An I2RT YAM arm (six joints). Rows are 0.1 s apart.
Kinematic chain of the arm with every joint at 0, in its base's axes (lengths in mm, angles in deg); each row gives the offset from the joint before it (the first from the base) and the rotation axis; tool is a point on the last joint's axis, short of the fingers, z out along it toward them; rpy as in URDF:
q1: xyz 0 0 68 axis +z
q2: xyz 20 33.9 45.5 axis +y
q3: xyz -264 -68.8 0 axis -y
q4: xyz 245 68.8 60 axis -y
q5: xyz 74 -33.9 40.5 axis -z
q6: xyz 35.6 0 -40.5 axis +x
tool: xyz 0 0 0 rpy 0 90 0
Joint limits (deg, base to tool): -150..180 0..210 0..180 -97..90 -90..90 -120..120
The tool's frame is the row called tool.
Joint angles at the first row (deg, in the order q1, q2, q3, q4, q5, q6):
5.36, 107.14, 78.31, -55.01, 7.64, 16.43
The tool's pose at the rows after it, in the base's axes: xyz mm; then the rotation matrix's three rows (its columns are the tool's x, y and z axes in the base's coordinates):
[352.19 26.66 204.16], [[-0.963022 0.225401 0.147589], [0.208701 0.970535 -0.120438], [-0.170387 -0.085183 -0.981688]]
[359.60 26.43 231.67], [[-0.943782 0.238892 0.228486], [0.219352 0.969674 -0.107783], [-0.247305 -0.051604 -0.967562]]
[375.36 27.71 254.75], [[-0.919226 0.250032 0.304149], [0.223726 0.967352 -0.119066], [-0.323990 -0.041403 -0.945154]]
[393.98 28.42 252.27], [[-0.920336 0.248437 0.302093], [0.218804 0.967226 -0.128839], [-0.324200 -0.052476 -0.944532]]
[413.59 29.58 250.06], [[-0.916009 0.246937 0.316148], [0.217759 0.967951 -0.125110], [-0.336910 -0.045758 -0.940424]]
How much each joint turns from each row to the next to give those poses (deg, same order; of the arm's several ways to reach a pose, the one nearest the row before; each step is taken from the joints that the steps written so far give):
-0.26, -1.32, 1.14, -0.71, 0.01, 0.79
-0.18, -1.32, 4.28, -0.79, -0.35, 0.36
0.09, 1.31, 6.41, -0.62, 1.05, 0.26
-0.09, 4.29, 5.12, -0.96, 0.53, -0.35
-0.08, 4.22, 5.27, -0.18, -0.18, -0.18

